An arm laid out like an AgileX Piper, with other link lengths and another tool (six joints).
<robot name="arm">
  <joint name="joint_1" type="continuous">
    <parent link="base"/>
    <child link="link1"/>
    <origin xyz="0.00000 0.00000 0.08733"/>
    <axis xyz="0 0 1"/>
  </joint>
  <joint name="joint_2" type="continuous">
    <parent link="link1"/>
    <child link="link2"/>
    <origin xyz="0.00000 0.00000 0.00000"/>
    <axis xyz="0 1 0"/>
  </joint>
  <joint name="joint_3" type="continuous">
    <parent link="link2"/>
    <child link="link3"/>
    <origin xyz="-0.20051 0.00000 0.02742"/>
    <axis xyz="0 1 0"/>
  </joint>
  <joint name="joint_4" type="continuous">
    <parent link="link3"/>
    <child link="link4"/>
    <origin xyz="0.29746 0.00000 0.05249"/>
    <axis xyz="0.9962 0 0.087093"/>
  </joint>
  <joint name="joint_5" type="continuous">
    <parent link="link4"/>
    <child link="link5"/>
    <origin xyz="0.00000 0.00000 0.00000"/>
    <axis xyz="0 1 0"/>
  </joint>
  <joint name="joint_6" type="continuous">
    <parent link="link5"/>
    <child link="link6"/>
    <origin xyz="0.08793 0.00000 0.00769"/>
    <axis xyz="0.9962 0 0.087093"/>
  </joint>
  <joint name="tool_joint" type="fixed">
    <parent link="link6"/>
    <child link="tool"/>
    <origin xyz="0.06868 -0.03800 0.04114" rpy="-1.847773 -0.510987 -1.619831"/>
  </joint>
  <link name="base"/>
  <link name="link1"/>
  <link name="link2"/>
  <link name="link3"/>
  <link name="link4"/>
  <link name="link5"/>
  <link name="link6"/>
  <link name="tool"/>
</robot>
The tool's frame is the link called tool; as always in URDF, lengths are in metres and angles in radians. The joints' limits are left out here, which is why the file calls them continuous.
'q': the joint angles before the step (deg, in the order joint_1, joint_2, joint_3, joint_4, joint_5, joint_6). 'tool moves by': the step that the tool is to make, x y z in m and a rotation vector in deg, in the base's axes. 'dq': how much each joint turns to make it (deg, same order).
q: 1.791 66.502 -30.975 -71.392 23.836 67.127
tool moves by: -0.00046 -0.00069 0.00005 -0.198 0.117 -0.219
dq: 0.000 0.000 0.000 0.001 0.311 -0.062
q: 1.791 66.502 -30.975 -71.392 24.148 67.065
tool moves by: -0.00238 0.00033 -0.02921 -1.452 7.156 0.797
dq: -0.001 4.078 -0.001 4.882 1.112 -6.983
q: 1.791 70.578 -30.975 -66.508 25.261 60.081
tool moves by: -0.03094 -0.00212 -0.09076 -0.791 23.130 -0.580
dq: 0.001 12.799 -0.335 16.785 6.124 -18.632
